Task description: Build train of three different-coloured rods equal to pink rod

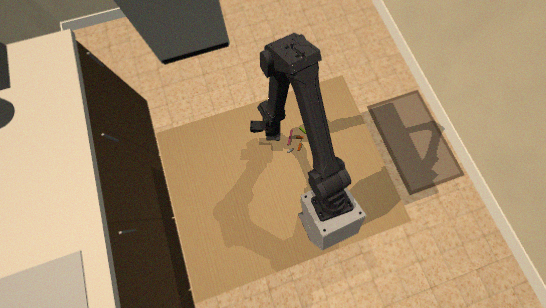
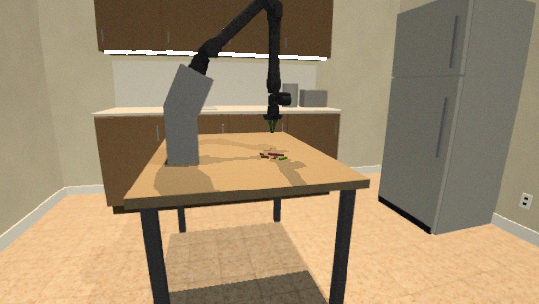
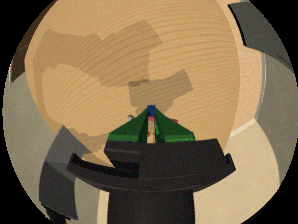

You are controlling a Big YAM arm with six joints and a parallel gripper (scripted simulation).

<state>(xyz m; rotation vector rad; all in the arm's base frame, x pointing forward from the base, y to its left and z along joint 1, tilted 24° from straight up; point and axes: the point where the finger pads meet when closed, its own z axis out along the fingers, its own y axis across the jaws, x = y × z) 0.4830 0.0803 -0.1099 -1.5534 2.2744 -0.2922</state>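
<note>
Now: hand 8 cm past the grey rod, 7 cm to the left of it and 10 cm above it. Round my hand: lime rod: 1 cm ahead, 18 cm to the right, 10 cm below; blue rod: right at my hand; pink rod: 1 cm behind, 10 cm to the right, 10 cm below.
</note>
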